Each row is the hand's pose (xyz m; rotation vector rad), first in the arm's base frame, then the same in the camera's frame.
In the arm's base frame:
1: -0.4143 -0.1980 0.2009 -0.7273 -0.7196 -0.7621
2: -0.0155 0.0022 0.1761 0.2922 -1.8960 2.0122
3: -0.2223 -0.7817 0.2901 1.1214 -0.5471 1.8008
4: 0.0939 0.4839 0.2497 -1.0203 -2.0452 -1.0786
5: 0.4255 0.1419 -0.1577 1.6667 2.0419 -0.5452
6: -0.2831 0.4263 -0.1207 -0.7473 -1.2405 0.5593
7: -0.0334 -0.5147 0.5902 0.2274 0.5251 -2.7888
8: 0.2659 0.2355 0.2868 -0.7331 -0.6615 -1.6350
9: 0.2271 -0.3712 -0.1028 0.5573 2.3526 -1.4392
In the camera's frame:
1: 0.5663 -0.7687 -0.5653 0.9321 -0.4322 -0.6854
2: 0.7856 -0.6901 -0.1839 -0.6825 2.5855 -0.2916
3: 1.0541 -0.8287 -0.9448 -1.5644 1.6636 -1.5061
4: 0.6226 -0.7497 0.2844 0.4678 -0.9984 -1.9234
5: 1.0366 -0.2994 0.1474 -1.2268 -2.2542 -1.4993
6: 0.2976 -0.4344 0.0059 0.8015 -1.7536 -0.1711
7: 1.1007 -1.1010 -0.5973 0.6725 2.0164 -1.3113
8: 0.9051 -0.7620 0.1716 0.7574 0.2260 -1.2619
9: 1.1578 -0.3793 -0.3861 0.3192 2.5436 0.7417

